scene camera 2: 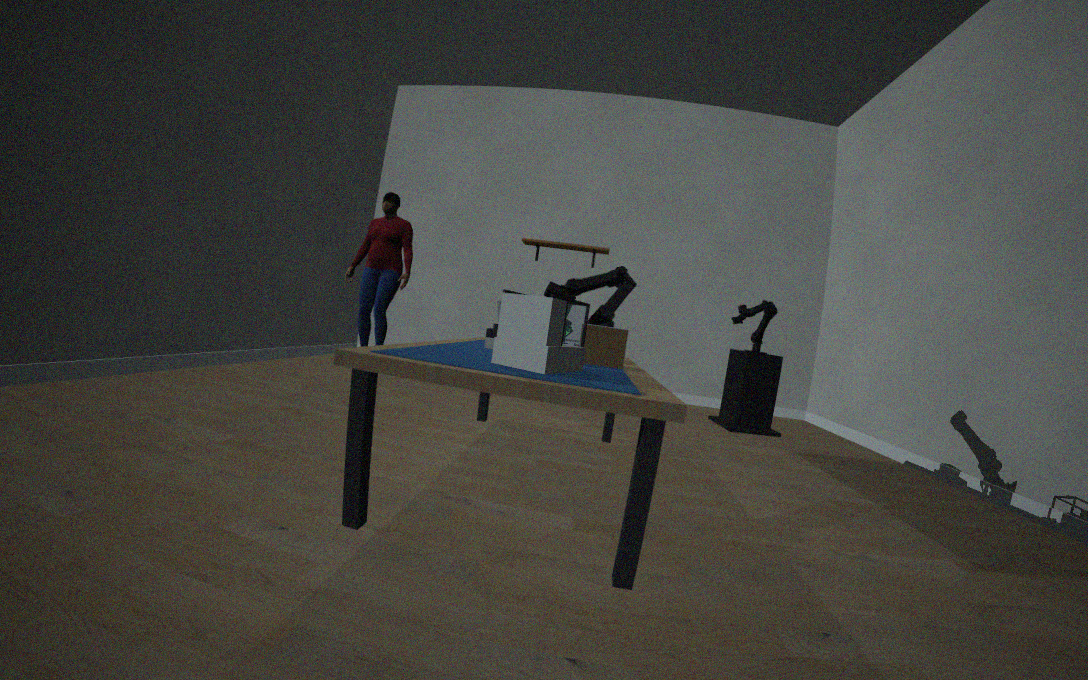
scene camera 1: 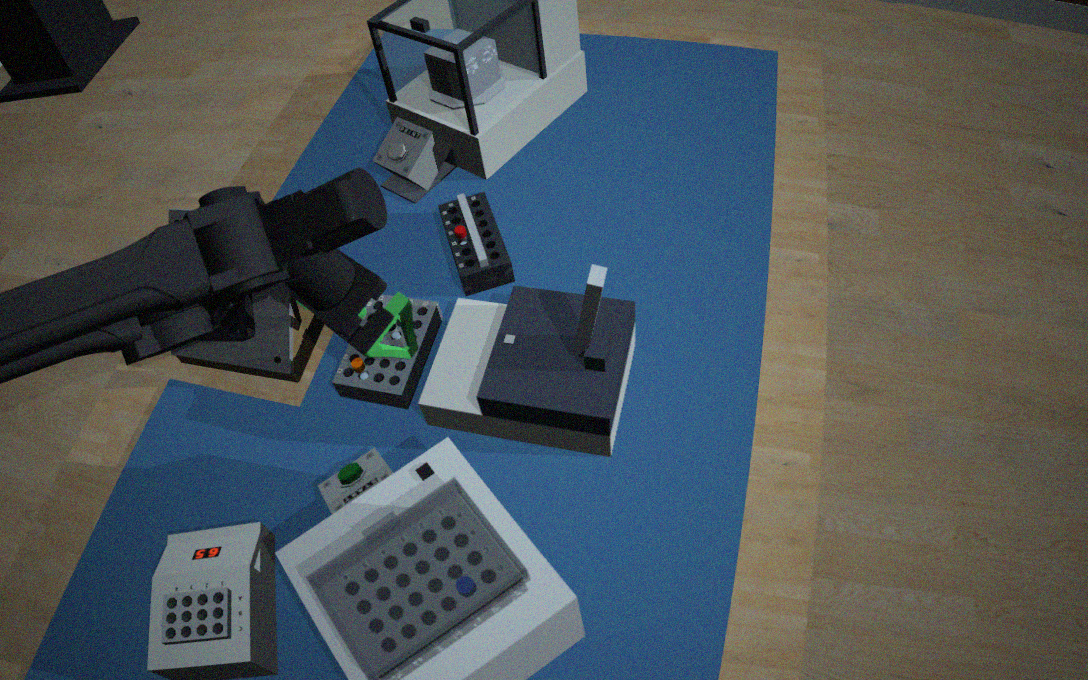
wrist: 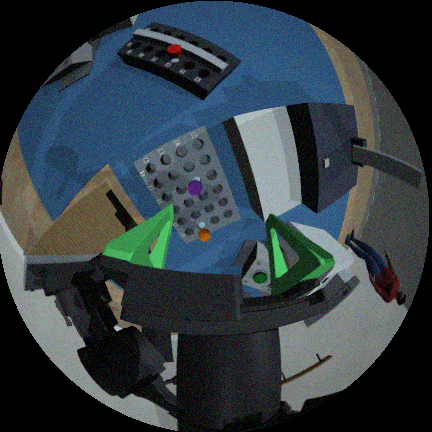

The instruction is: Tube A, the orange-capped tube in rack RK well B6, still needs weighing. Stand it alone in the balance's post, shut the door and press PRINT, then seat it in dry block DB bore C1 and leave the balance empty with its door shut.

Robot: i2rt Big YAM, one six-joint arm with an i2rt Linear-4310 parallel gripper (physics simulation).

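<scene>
The orange-capped tube A stands upright in the grey rack RK, at its end nearest the green-button console. A purple-capped tube stands mid-rack. My gripper is open and empty above the rack, its green fingers tilted; in the wrist view the orange cap lies between and beyond the fingertips. The balance has a dark-framed chamber; its door position is unclear. A grey console stands beside it. The dry block, with a red display, has several open bores.
A black rack holds a red-capped tube. A dark-lidded box has an upright handle beside RK. A large white tray unit holds a blue-capped tube, next to a green-button console. A person stands beyond the table.
</scene>
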